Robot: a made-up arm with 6 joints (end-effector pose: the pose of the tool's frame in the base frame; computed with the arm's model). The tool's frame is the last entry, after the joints. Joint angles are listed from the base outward.
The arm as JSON. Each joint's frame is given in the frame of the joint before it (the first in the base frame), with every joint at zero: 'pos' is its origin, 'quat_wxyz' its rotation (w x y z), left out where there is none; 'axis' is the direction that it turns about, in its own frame. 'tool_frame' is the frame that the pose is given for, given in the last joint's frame.
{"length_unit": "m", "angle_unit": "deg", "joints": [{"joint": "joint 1", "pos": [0.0, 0.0, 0.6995], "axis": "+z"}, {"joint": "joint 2", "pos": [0.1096, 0.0, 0.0], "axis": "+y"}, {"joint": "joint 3", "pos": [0.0, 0.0, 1.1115], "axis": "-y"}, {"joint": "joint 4", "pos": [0.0, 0.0, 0.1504], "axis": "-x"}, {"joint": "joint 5", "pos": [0.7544, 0.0, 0.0], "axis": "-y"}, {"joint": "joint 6", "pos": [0.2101, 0.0, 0.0], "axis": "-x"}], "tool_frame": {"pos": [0.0, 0.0, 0.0]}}
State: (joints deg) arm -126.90 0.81 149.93 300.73 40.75 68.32
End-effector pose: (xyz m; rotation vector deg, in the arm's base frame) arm 0.3692 0.6881 2.0905 121.86 114.38 27.04
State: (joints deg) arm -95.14 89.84 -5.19 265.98 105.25 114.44
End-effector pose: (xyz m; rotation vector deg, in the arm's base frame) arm -0.3175 -1.2721 -0.0058 1.60 -141.40 80.47
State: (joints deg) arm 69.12 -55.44 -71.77 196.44 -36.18 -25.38
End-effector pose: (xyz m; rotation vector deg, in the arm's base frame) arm 0.0230 0.1589 1.3287 -122.81 -104.31 -12.29
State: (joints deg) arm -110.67 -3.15 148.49 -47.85 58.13 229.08
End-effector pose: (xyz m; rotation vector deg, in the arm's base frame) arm 0.1732 0.8338 1.9826 -18.43 3.36 109.94
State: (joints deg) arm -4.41 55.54 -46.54 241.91 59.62 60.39
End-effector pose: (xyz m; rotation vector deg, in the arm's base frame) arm 0.8946 -0.2294 0.4732 -14.20 83.44 -92.63
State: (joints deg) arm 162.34 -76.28 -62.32 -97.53 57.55 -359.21
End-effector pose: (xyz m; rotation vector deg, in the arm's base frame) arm 0.2052 0.1191 1.2957 71.63 92.62 72.33
